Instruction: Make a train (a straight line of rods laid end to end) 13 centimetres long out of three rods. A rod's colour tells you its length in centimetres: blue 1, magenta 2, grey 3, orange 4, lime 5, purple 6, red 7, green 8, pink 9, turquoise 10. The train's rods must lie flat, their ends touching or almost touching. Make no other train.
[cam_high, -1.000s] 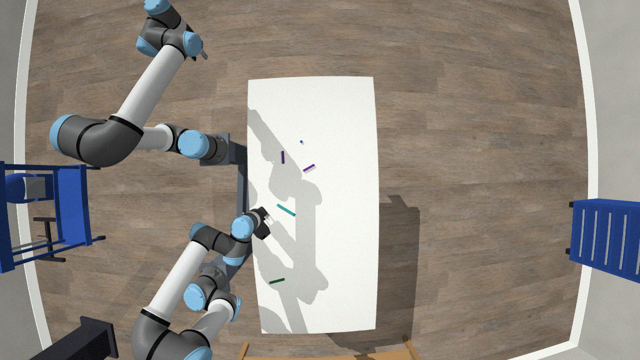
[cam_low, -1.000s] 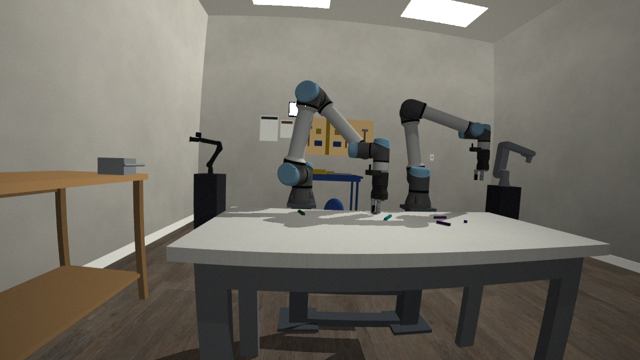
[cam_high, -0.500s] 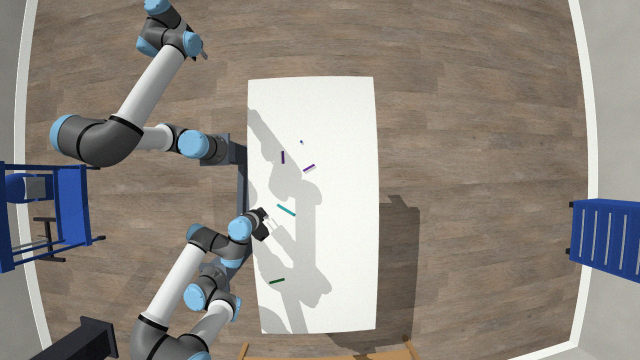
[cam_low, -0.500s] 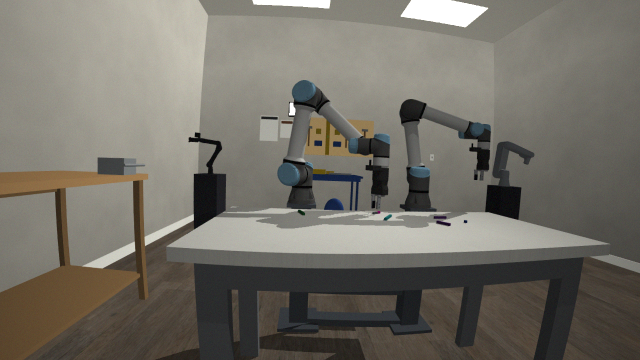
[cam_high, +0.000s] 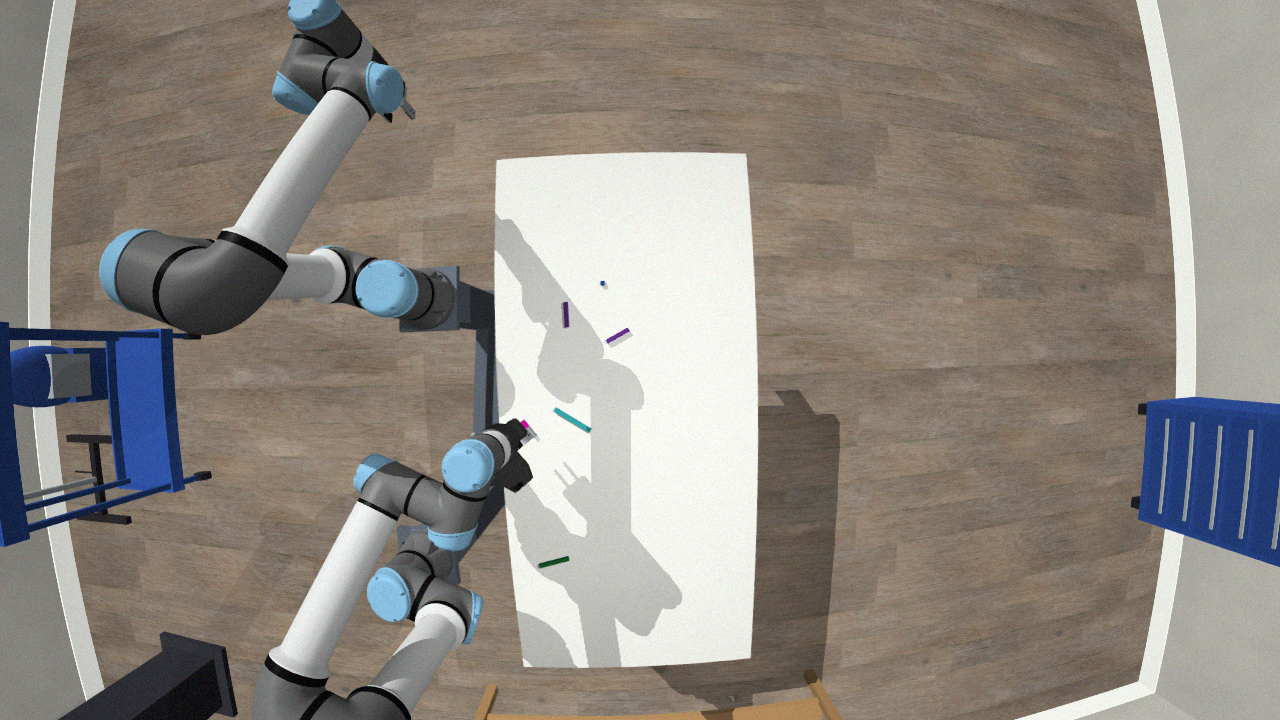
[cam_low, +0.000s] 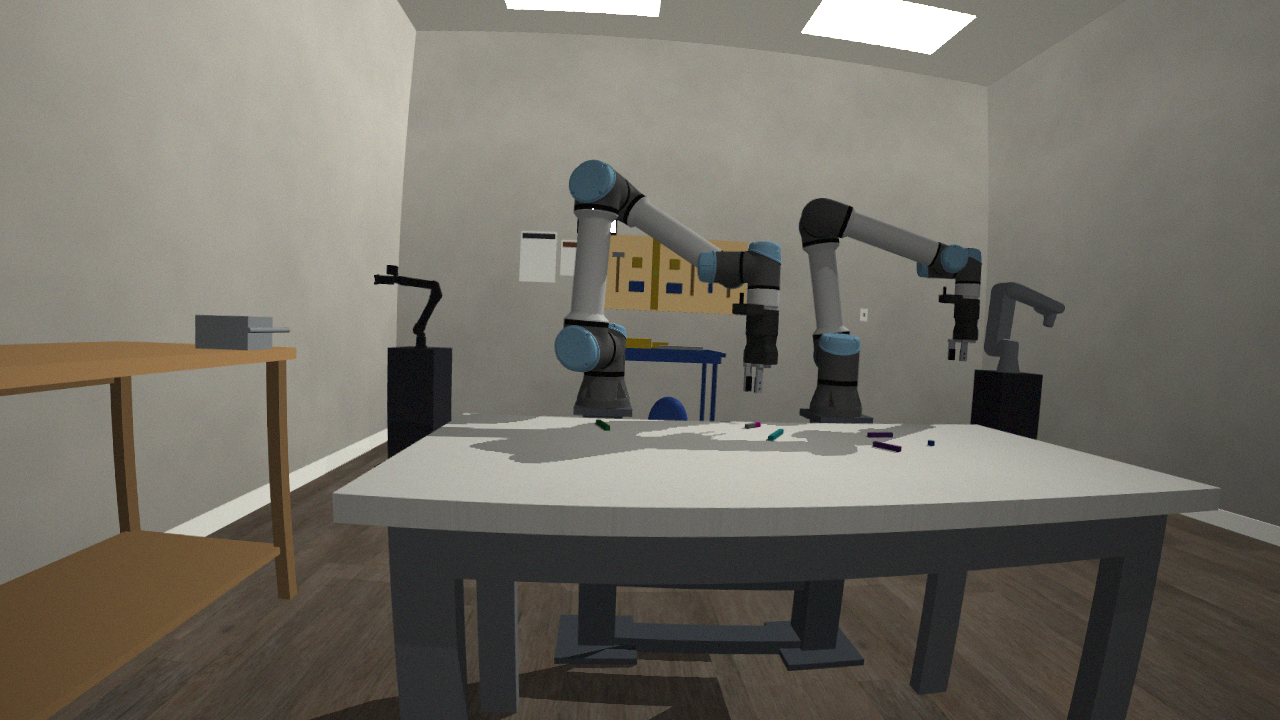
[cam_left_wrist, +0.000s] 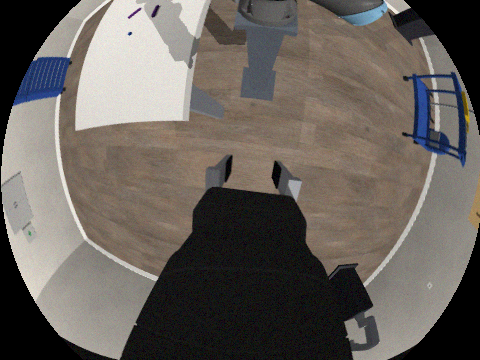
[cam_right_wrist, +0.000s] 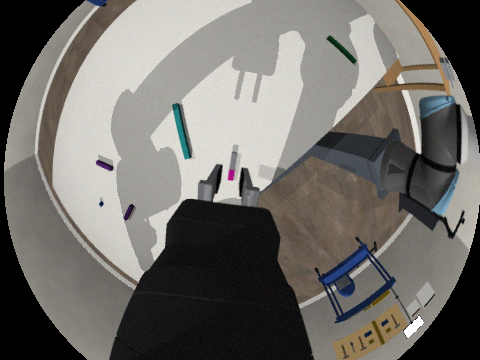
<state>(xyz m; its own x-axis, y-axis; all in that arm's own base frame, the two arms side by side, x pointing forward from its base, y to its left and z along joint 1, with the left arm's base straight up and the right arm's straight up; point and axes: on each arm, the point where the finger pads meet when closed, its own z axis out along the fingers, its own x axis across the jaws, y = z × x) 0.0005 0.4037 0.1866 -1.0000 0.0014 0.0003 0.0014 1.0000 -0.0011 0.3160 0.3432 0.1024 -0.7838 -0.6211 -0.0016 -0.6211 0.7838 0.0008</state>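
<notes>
Right now my right hand is 60 mm short of the green rod, 340 mm to the left of it and 100 mm above it. Also, from my right hand: grey rod: 100 mm below; then magenta rod: 20 mm behind, 20 mm to the left, 100 mm below; then turquoise rod: 100 mm ahead, 40 mm to the left, 100 mm below.
</notes>
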